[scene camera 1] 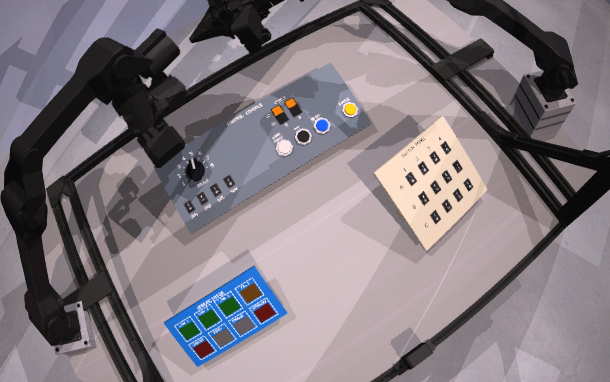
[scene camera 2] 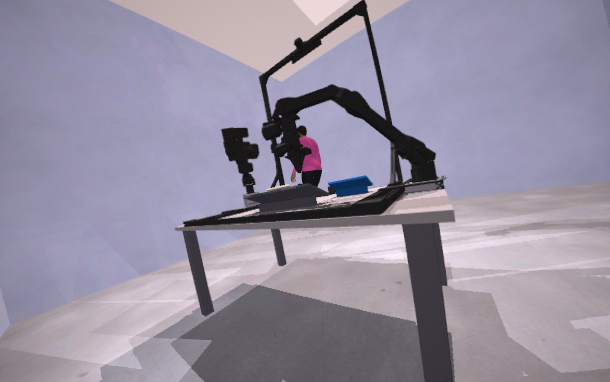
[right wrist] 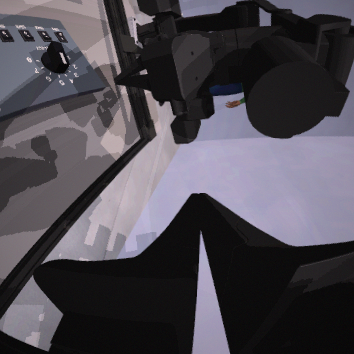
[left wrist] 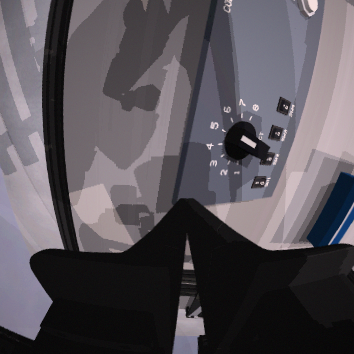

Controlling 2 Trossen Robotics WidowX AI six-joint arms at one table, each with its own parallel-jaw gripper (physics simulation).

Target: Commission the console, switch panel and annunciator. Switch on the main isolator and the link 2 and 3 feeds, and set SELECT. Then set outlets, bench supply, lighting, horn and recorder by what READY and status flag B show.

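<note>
The grey control console has a black SELECT knob, its white mark roughly towards 5 in scene camera 1. Both orange status flags show at the upper ends of their slots. The cream switch panel has three rows of black switches, positions too small to read. The blue annunciator has dim green, amber, red and grey windows. My left gripper is shut and empty, above the console's knob end. My right gripper is shut and empty, beyond the table frame.
A white button, black button, blue button and yellow button sit on the console. Small switches line its edge below the knob. A black frame borders the table. A person in pink stands behind the table.
</note>
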